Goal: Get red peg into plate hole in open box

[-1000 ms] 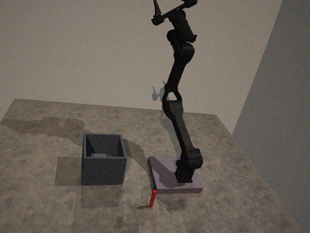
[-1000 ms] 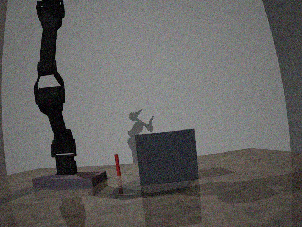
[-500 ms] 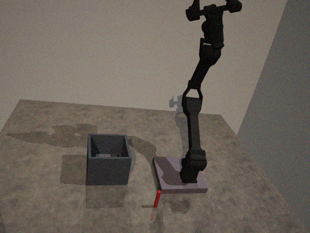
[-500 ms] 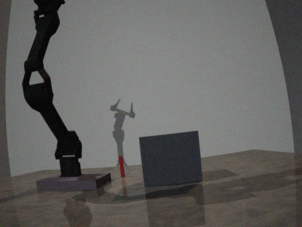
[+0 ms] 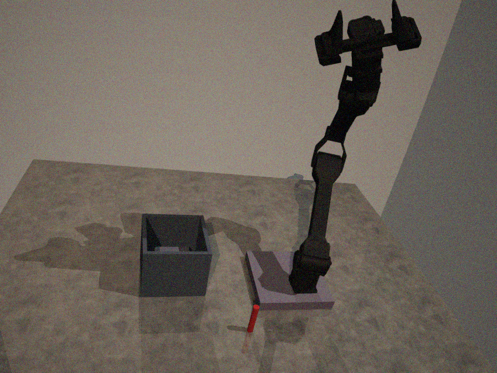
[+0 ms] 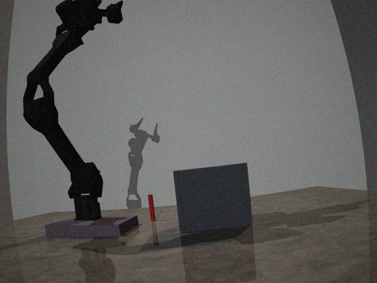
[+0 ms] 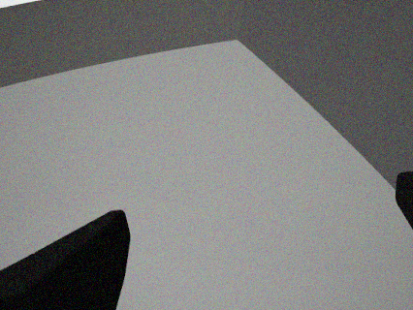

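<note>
The red peg lies 8 cm ahead of my gripper tip, 5 cm to the left of it and 68 cm below it. Also, from my gripper tip: plate (26 cm ahead, 14 cm to the right, 68 cm below).
</note>
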